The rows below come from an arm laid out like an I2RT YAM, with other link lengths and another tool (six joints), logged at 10 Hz.
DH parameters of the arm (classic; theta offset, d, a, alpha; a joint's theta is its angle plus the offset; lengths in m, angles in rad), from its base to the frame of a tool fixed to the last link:
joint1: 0 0.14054 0.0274 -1.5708
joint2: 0 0 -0.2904 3.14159
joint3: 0.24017 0 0.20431 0
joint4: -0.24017 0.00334 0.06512 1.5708
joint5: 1.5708 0.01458 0 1.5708
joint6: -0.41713 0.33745 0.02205 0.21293
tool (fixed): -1.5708 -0.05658 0 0
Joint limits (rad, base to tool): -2.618..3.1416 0..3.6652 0..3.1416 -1.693..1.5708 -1.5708..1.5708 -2.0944..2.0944
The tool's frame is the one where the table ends.
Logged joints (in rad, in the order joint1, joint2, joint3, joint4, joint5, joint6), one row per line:
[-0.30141 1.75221 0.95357 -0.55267 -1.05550 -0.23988]
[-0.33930 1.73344 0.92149 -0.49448 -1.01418 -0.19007]
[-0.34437 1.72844 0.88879 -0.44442 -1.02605 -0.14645]
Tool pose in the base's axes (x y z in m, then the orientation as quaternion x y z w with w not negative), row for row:
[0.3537 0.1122 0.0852 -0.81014 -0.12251 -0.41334 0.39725]
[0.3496 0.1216 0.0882 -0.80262 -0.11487 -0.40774 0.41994]
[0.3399 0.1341 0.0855 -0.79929 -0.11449 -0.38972 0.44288]
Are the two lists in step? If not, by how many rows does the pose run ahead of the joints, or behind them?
The pose runs 2 rows ahead of the joints: the pose in row i belongs to the joints in row i + 2.
